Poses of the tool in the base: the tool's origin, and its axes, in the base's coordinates. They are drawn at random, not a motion.
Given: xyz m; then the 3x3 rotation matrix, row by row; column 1 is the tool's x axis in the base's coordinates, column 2 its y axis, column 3 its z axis. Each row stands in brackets.
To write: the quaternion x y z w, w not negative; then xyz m. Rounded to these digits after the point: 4 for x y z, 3 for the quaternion. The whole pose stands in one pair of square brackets.
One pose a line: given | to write
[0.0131 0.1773 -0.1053], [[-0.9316 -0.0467 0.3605], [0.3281 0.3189 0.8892], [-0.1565 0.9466 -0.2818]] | [0.088 0.796 0.577 0.162 0.0131 0.1773 -0.1053]
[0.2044 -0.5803 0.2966], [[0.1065 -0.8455 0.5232], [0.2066 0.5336 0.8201], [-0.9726 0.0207 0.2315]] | [-0.292 0.547 0.385 0.684 0.2044 -0.5803 0.2966]
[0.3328 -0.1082 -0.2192], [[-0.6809 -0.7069 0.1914], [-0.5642 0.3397 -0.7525], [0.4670 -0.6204 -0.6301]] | [0.390 -0.814 0.422 0.085 0.3328 -0.1082 -0.2192]
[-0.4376 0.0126 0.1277], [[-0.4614 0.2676 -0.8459], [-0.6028 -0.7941 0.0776], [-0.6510 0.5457 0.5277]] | [0.449 -0.187 -0.834 0.261 -0.4376 0.0126 0.1277]
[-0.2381 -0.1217 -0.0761], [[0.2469 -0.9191 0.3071], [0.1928 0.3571 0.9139], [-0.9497 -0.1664 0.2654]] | [-0.395 0.460 0.407 0.684 -0.2381 -0.1217 -0.0761]
